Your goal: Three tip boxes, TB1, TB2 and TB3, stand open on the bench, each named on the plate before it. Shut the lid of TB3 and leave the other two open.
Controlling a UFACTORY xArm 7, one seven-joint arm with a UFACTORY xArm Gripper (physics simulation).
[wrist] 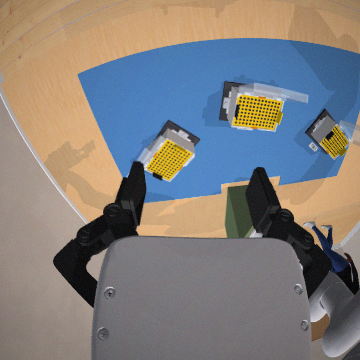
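Pixels of known places: gripper, fingertip midpoint: (198, 177); arm's base, link origin: (253, 232).
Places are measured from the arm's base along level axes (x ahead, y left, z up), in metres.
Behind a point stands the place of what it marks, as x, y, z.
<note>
Three tip boxes with yellow, dotted tip racks stand on the blue mat (165, 90) {0.454, 0.249, -0.135}. The left box (170, 159) {0.285, 0.258, -0.078} is turned at an angle; a strip of its clear lid (143, 154) {0.370, 0.299, 0.008} shows at its left, near a finger. The middle box (257, 113) {0.402, 0.037, -0.078} has its clear lid (282, 92) {0.485, 0.027, 0.009} standing open along its far side. The right box (333, 141) {0.317, -0.247, -0.078} is tilted in view, its clear lid (350, 131) {0.366, -0.290, -0.060} open at the frame edge. A small name plate (313, 146) {0.260, -0.218, -0.133} lies by the right box, its text unreadable. My gripper (198, 177) {0.484, 0.199, 0.211} is open and empty, nearer the camera than the boxes.
A dark green block-like object (235, 212) {0.102, 0.077, -0.022} is partly hidden behind the right finger. The wooden bench top (55, 95) {0.510, 0.553, -0.138} surrounds the mat. Grey-white curved parts (345, 320) and a blue and black shape (332, 254) show at the lower right.
</note>
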